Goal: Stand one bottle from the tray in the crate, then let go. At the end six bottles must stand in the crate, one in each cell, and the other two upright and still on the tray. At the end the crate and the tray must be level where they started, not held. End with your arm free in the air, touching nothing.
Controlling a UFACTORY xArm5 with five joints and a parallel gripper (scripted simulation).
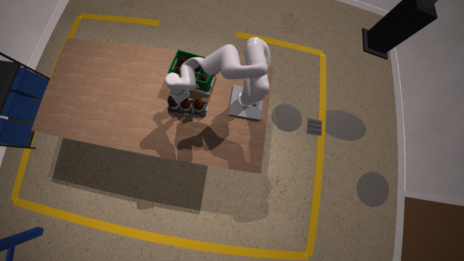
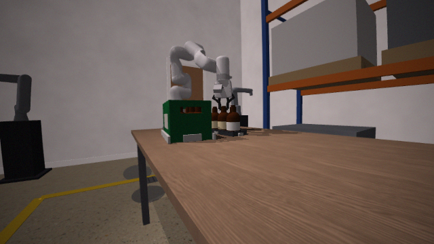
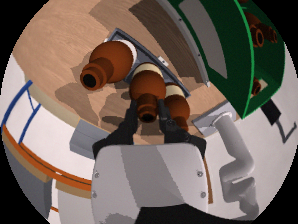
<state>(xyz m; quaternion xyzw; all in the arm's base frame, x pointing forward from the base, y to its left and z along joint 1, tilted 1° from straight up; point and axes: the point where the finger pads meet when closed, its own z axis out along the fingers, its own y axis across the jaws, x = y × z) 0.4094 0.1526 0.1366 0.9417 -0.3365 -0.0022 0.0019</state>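
Now: the bottle 70 mm below my hand. From my hand the other things lie so: tray 140 mm below; green crate 240 mm to the right, 70 mm below, 10 mm ahead.
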